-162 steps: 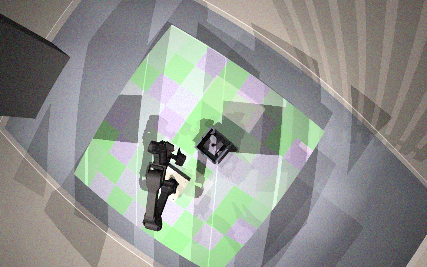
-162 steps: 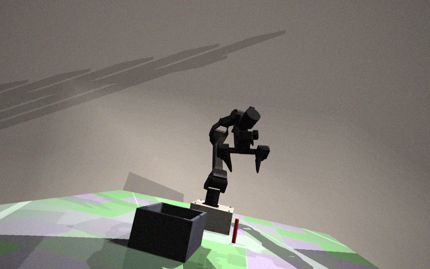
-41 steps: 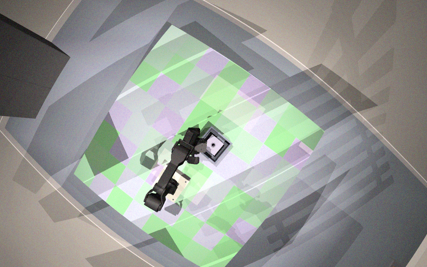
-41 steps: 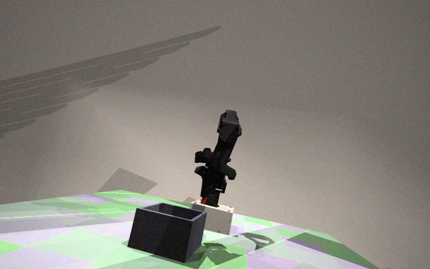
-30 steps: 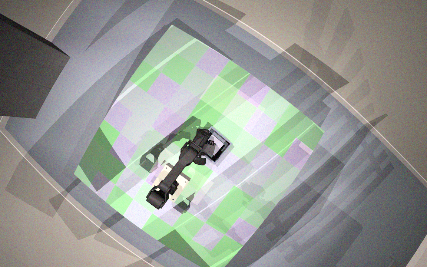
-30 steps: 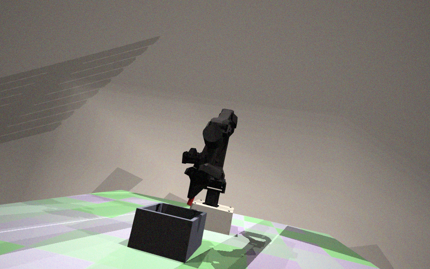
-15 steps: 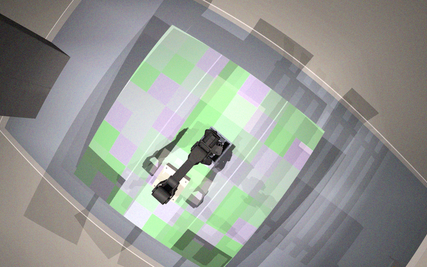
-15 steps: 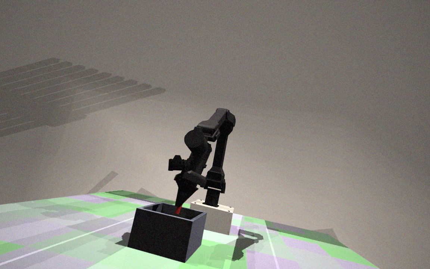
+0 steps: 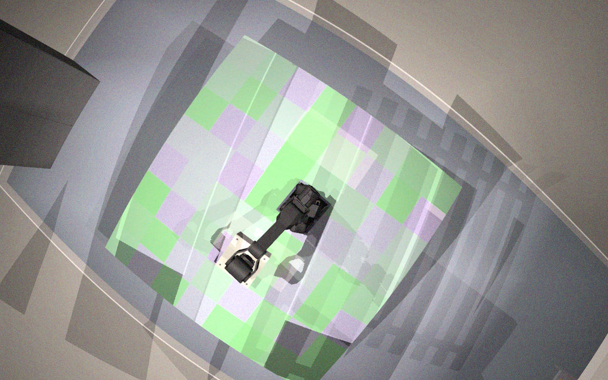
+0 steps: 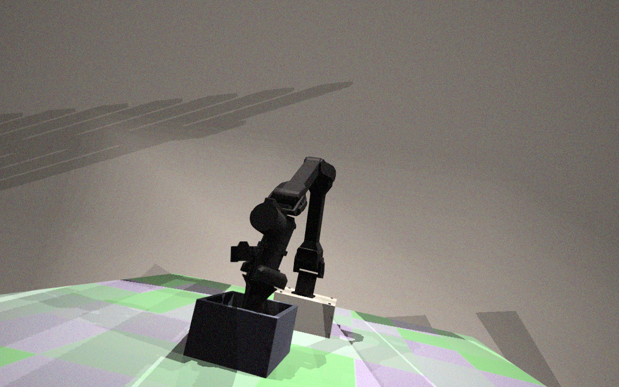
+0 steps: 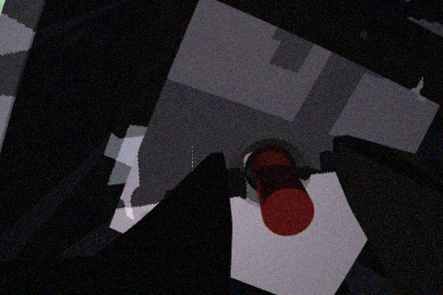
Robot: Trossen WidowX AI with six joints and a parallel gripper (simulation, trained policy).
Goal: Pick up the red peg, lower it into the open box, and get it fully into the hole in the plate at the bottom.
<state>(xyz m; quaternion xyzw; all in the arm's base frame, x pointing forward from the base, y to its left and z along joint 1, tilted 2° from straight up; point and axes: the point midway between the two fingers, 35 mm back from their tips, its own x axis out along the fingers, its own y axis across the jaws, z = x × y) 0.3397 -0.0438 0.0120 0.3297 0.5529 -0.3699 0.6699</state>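
My gripper tip is 10 mm to the right of the red peg and 30 mm above it. The rest, counted from my gripper tip: grey plate (10 mm to the left, 30 mm below); dark box (10 mm to the left, 50 mm below).
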